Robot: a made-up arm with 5 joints.
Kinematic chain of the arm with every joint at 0, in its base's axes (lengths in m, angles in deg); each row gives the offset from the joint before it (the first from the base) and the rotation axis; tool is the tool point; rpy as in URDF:
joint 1: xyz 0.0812 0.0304 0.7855 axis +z
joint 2: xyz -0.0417 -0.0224 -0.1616 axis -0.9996 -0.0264 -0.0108
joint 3: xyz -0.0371 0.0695 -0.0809 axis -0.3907 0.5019 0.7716
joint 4: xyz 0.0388 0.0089 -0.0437 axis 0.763 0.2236 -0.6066
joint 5: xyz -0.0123 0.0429 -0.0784 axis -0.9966 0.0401 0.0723
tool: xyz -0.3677 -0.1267 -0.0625 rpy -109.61 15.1 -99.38
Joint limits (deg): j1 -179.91..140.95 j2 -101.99..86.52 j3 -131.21..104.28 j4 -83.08..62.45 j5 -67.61..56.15
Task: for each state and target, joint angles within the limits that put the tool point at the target. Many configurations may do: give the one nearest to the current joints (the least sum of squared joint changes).
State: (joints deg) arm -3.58 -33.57 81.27 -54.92 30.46
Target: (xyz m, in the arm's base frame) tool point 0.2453 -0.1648 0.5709
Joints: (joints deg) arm 0.42 -37.59 82.73 -55.45 22.76
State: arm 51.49 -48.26 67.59 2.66 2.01
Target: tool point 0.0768 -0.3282 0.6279
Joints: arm 41.19 -22.90 79.10 21.27 15.06
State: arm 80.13 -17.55 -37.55 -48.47 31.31
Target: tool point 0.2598 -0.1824 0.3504
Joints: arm 97.08 -44.77 -3.15 -67.87 6.29
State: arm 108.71 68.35 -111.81 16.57 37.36
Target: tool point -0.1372 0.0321 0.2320
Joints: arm 97.38 32.17 -99.65 16.38 16.49
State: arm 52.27 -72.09 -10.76 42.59 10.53
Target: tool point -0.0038 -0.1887 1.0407
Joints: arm 69.69 -98.25 -40.16 62.45 16.51
